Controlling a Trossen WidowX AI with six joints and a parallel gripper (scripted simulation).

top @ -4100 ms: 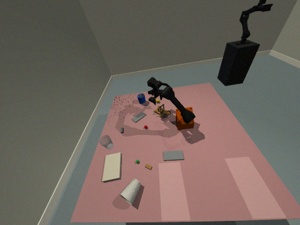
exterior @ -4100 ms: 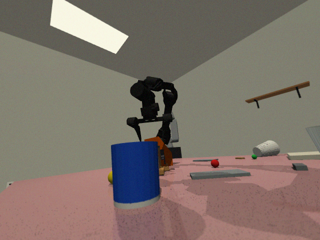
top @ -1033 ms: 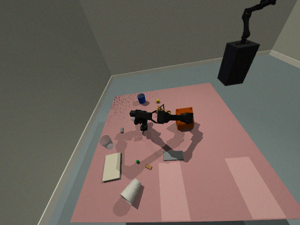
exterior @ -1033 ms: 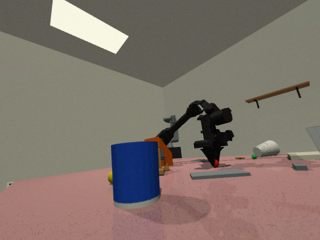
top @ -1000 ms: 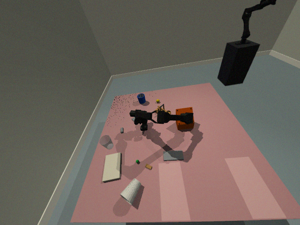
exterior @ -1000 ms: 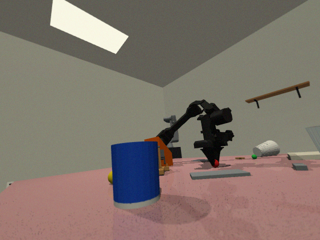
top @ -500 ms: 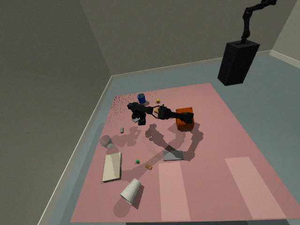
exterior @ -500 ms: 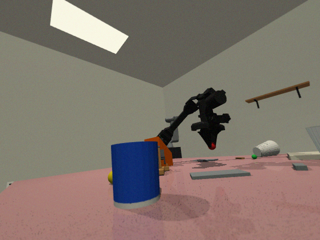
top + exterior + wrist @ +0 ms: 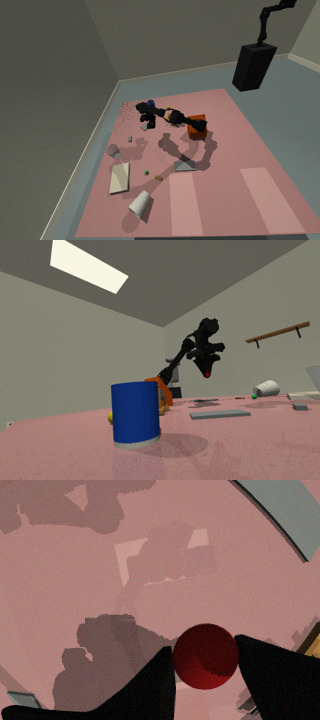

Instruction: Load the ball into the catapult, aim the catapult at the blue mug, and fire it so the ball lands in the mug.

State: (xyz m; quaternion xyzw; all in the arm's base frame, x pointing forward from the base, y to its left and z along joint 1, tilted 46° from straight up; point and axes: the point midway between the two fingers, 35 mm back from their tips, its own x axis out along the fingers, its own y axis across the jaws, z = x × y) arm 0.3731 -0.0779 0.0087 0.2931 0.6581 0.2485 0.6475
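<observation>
My gripper tip is 190 mm past the wooden catapult, 130 mm to the left of it and 80 mm above it. The rest, counted from my gripper tip: green ball 340 mm to the left, 120 mm below, 80 mm ahead; then grey block 250 mm ahead, 130 mm below; then red ball 10 mm above.
</observation>
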